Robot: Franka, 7 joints.
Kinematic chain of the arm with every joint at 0, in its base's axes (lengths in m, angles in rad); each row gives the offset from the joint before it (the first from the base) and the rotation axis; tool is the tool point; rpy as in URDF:
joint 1: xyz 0 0 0.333 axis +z
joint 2: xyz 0 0 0 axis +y
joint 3: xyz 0 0 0.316 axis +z
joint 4: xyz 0.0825 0 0 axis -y
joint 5: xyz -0.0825 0 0.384 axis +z
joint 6: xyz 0 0 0 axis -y
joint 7: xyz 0.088 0 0 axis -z
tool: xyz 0 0 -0.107 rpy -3.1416 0 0
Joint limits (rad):
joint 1: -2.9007..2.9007
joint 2: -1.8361..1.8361
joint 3: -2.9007..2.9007
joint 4: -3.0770..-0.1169
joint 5: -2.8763..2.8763
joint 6: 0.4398..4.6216
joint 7: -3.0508..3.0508
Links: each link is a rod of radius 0.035 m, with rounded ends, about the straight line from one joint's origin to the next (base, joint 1, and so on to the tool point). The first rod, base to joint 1, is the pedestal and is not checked.
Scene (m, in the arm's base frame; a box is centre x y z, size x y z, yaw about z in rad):
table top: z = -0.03
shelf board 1: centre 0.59 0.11 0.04 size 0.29 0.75 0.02 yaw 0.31
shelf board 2: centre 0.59 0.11 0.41 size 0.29 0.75 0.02 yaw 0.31
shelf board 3: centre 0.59 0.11 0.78 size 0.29 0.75 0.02 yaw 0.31
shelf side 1: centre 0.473 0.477 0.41 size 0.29 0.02 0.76 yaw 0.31
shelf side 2: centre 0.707 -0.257 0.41 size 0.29 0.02 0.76 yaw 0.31
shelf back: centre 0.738 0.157 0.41 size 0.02 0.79 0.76 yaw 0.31
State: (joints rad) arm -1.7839 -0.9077 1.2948 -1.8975 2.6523 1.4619 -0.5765
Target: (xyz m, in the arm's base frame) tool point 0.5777 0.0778 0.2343
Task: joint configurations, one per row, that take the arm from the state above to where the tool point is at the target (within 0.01 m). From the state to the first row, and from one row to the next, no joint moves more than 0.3 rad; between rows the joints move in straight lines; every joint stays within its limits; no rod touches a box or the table.
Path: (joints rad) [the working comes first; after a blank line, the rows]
Joints at the target: -1.8562 -1.1725 1.7867 -2.2102 2.5350 1.4934 -0.5765
Straight joint move there: touches shelf board 2.

1: -1.6596 -1.0524 1.1033 -2.1623 2.6599 1.3894 -0.5765
2: -1.5353 -1.1970 0.9119 -2.4271 2.6674 1.3170 -0.5765
3: -1.4111 -1.3417 0.7204 -2.6919 2.6750 1.2445 -0.5765
4: -1.4242 -1.2641 0.9932 -2.7782 2.5977 1.2520 -0.5765
5: -1.4373 -1.1865 1.2659 -2.8645 2.5205 1.2596 -0.5765
6: -1.4504 -1.1089 1.5387 -2.9509 2.4432 1.2671 -0.5765
7: -1.5857 -1.1301 1.6214 -2.7040 2.4738 1.3425 -0.5765
8: -1.7210 -1.1513 1.7040 -2.4571 2.5044 1.4179 -0.5765
9: -1.8562 -1.1725 1.7867 -2.2102 2.5350 1.4934 -0.5765

